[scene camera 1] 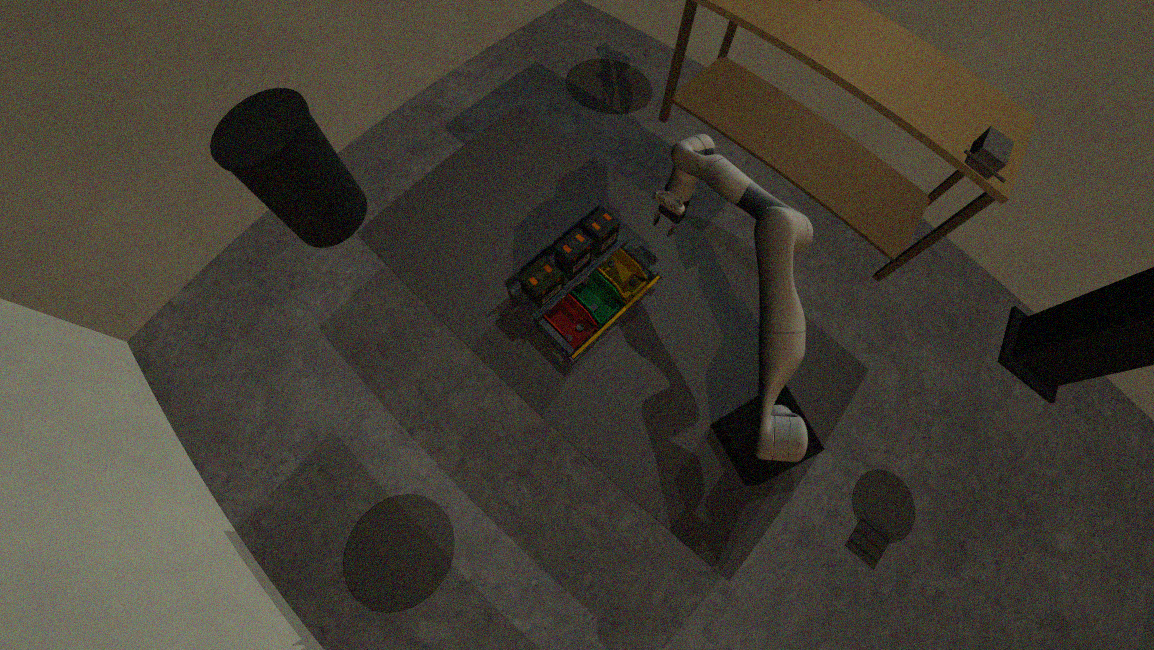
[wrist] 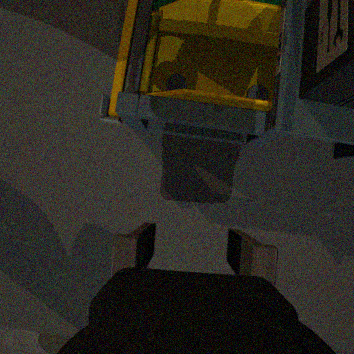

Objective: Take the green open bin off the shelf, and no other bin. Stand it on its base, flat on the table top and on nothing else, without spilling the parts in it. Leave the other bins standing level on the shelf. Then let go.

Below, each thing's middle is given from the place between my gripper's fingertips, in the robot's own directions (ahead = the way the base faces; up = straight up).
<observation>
Now: the green open bin (scene camera 1: 598,290) 50 mm ahead of my hand, 280 mm to the left of it and 100 mm below it.
</observation>
